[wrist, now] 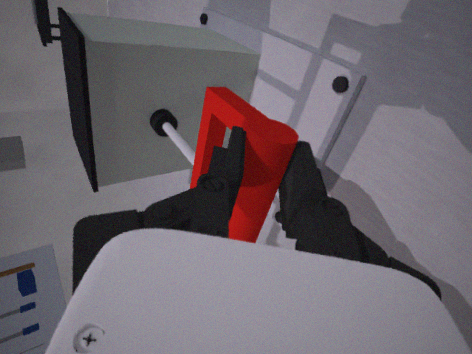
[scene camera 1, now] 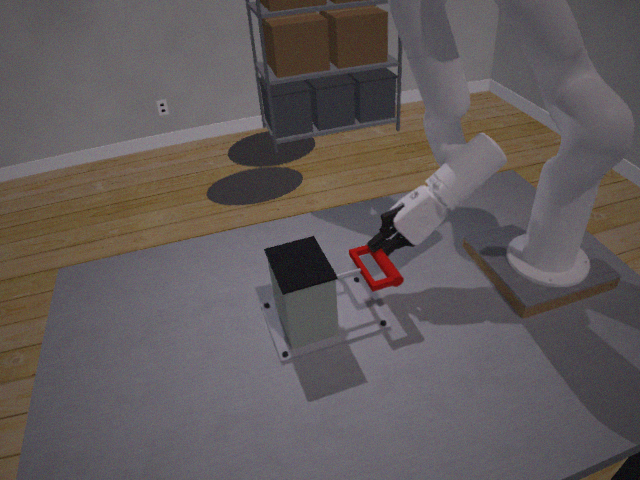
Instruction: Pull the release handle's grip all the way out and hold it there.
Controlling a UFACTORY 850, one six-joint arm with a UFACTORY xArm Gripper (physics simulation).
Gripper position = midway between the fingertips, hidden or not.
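Through the wrist camera I can see a base plate (wrist: 312, 94), and my gripper (wrist: 263, 156) is there as well.
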